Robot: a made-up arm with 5 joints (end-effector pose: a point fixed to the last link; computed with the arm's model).
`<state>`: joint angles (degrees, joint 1 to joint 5).
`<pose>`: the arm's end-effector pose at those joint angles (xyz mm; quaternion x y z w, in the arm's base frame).
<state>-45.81 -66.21 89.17 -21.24 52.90</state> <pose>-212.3 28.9 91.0 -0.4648 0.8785 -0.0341 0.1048</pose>
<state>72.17 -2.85 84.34 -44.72 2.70</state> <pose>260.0 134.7 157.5 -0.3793 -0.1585 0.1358 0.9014</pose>
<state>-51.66 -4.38 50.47 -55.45 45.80</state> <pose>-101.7 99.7 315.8 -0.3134 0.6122 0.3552 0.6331</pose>
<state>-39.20 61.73 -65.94 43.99 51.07</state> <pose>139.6 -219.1 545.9 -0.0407 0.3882 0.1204 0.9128</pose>
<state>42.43 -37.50 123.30 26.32 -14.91</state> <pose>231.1 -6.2 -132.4 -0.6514 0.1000 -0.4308 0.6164</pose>
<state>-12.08 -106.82 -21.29 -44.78 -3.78</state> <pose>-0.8 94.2 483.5 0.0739 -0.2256 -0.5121 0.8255</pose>
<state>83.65 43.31 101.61 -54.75 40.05</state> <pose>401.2 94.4 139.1 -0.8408 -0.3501 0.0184 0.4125</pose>
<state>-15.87 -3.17 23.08 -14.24 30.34</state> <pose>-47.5 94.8 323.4 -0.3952 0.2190 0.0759 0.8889</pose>
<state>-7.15 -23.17 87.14 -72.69 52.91</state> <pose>-58.6 23.0 82.3 -0.4294 0.5568 0.3363 0.6265</pose>
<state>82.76 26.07 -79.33 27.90 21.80</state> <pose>162.0 -416.1 304.1 0.4172 -0.4207 0.5075 0.6256</pose>
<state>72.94 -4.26 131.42 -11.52 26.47</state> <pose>479.3 19.0 -7.9 -0.7669 -0.0118 -0.3405 0.5438</pose>
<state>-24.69 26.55 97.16 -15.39 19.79</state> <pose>-204.2 -66.6 45.3 -0.7681 0.3231 0.2660 0.4847</pose>
